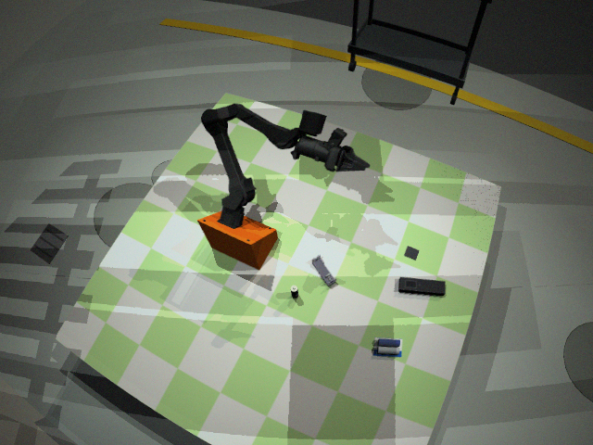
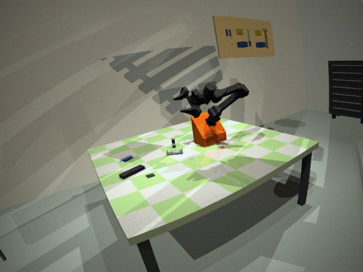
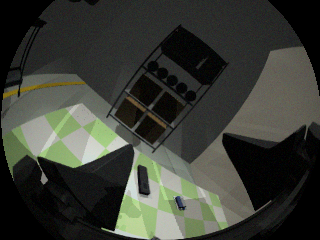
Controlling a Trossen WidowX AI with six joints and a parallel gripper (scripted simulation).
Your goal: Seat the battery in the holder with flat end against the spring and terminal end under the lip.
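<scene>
The battery lies 320 mm to the right of my gripper tip, 320 mm below it and 90 mm behind it. Round my gripper tip: black square (350 mm below, 220 mm ahead, 20 mm to the right); black bar (330 mm below, 290 mm ahead, 130 mm to the right); blue-and-white battery pack (360 mm to the right, 340 mm below, 250 mm ahead).
</scene>
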